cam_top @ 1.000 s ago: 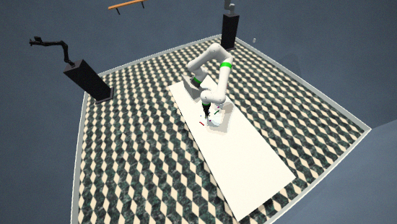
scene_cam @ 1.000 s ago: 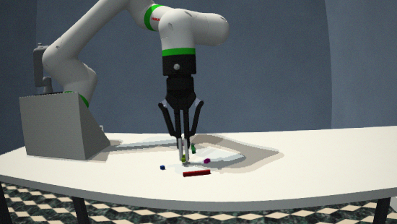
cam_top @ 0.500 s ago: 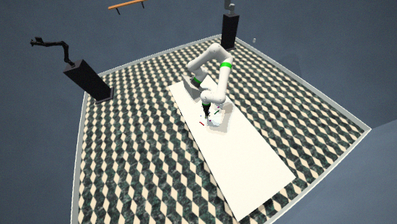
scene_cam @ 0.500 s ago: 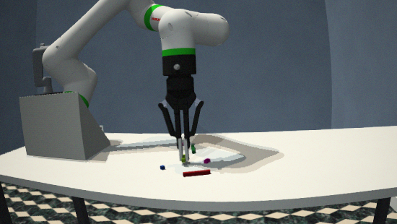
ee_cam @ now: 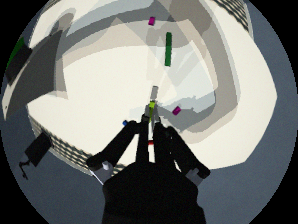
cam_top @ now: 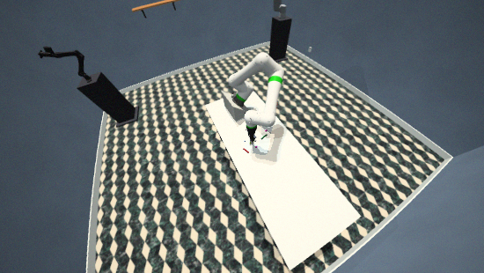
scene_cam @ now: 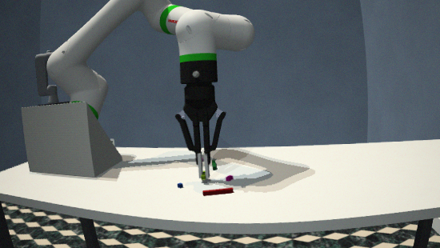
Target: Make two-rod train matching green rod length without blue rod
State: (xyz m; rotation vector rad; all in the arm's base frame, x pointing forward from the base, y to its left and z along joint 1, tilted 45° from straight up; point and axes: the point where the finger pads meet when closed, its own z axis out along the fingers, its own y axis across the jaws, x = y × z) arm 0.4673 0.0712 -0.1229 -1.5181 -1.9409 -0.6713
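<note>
Now: hand 1 cm past the grey rod, 4 cm to the right of it and 4 cm above it. Also, from my hand: blue rod: 5 cm behind, 6 cm to the right, 4 cm below; red rod: 6 cm ahead, 8 cm to the right, 4 cm below; lime rod: 3 cm below.
</note>
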